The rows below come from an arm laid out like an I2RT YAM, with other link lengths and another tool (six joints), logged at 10 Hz.
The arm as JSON. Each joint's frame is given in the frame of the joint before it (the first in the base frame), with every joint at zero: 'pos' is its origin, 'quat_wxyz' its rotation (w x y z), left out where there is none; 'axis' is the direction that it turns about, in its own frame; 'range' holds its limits. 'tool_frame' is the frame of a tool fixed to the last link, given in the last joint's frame.
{
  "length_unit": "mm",
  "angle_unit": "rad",
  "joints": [
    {
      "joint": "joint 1",
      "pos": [
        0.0,
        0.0,
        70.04
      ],
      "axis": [
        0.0,
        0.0,
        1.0
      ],
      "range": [
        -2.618,
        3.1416
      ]
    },
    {
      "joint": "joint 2",
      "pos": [
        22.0,
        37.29,
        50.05
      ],
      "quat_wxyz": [
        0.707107,
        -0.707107,
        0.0,
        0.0
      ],
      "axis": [
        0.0,
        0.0,
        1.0
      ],
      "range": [
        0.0,
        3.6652
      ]
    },
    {
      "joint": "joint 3",
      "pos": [
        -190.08,
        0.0,
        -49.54
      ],
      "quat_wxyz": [
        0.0,
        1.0,
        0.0,
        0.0
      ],
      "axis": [
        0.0,
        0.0,
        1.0
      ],
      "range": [
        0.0,
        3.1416
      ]
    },
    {
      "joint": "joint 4",
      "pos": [
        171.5,
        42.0,
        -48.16
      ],
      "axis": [
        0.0,
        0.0,
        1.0
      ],
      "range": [
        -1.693,
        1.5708
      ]
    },
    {
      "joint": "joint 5",
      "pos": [
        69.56,
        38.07,
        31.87
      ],
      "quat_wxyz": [
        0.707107,
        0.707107,
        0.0,
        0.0
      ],
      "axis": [
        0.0,
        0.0,
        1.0
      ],
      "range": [
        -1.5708,
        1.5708
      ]
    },
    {
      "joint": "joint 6",
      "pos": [
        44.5,
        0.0,
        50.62
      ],
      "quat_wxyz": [
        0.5,
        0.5,
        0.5,
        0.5
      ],
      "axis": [
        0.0,
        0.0,
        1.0
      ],
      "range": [
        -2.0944,
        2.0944
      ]
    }
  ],
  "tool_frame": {
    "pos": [
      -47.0,
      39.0,
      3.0
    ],
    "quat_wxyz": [
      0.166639,
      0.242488,
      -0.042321,
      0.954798
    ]
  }
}
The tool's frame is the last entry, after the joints.
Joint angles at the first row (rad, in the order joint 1, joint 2, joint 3, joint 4, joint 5, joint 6):
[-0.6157, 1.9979, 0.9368, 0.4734, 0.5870, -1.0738]
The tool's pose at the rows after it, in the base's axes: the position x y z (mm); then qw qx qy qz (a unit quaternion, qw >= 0):
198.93 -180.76 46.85 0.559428 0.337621 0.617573 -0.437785
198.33 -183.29 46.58 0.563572 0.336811 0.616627 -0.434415
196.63 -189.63 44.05 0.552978 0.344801 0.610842 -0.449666
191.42 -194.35 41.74 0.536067 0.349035 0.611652 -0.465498
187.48 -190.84 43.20 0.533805 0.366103 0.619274 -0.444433
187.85 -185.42 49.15 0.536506 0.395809 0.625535 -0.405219
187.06 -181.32 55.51 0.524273 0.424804 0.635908 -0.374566
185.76 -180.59 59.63 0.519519 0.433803 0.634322 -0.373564
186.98 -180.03 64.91 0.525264 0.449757 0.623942 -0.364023
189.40 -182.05 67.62 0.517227 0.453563 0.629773 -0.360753
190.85 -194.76 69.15 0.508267 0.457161 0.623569 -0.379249
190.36 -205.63 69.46 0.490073 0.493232 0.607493 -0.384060
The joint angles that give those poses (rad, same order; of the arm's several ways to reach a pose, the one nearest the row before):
[-0.6203, 1.9914, 0.9254, 0.4920, 0.5511, -1.0836]
[-0.6302, 1.9931, 0.9229, 0.5062, 0.5340, -1.0905]
[-0.6500, 2.0208, 0.9461, 0.5070, 0.5576, -1.0897]
[-0.6709, 2.0391, 0.9582, 0.4966, 0.5819, -1.0984]
[-0.6832, 2.0085, 0.9499, 0.4351, 0.5374, -1.0580]
[-0.6921, 1.9635, 0.9668, 0.3243, 0.4617, -0.9837]
[-0.7044, 1.9372, 1.0092, 0.1894, 0.4038, -0.9211]
[-0.7094, 1.9206, 1.0199, 0.1489, 0.4029, -0.9036]
[-0.7157, 1.8972, 1.0281, 0.1220, 0.3841, -0.8677]
[-0.7177, 1.9128, 1.0755, 0.0673, 0.3786, -0.8616]
[-0.7431, 1.9561, 1.1457, 0.0411, 0.4032, -0.8729]
[-0.7843, 2.0010, 1.2275, -0.0305, 0.4034, -0.8159]

